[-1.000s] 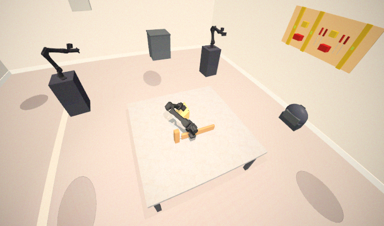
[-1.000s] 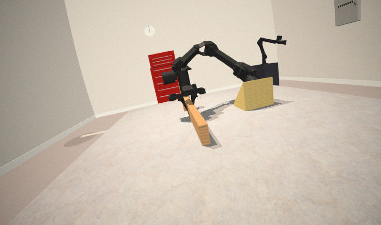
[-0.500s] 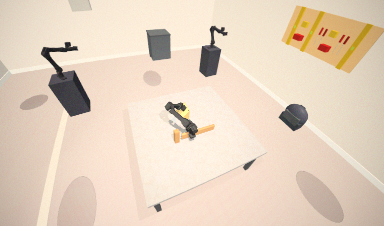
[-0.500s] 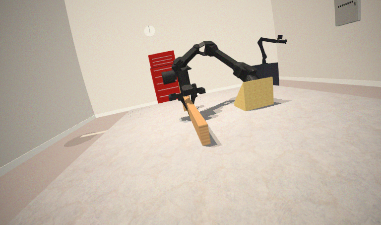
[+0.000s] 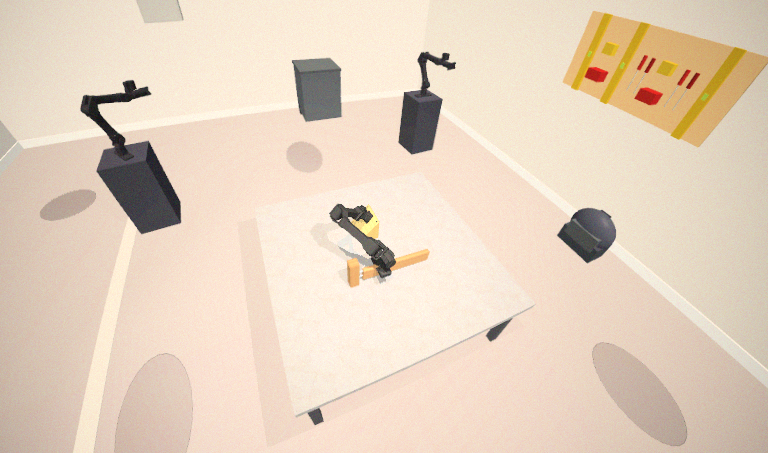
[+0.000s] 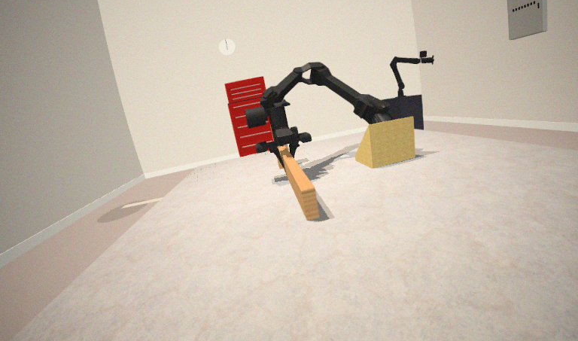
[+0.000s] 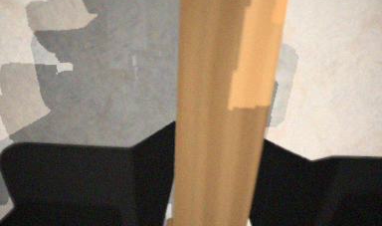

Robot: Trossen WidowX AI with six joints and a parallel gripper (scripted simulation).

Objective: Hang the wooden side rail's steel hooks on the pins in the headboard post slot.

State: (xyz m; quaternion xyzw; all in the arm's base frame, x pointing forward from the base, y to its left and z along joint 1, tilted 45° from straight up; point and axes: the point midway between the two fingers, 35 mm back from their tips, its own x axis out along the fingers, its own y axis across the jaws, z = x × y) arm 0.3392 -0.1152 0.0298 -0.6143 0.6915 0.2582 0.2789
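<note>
Right now the headboard post is 1 cm behind my gripper tip, 14 cm to the right of it and 4 cm above it.
</note>
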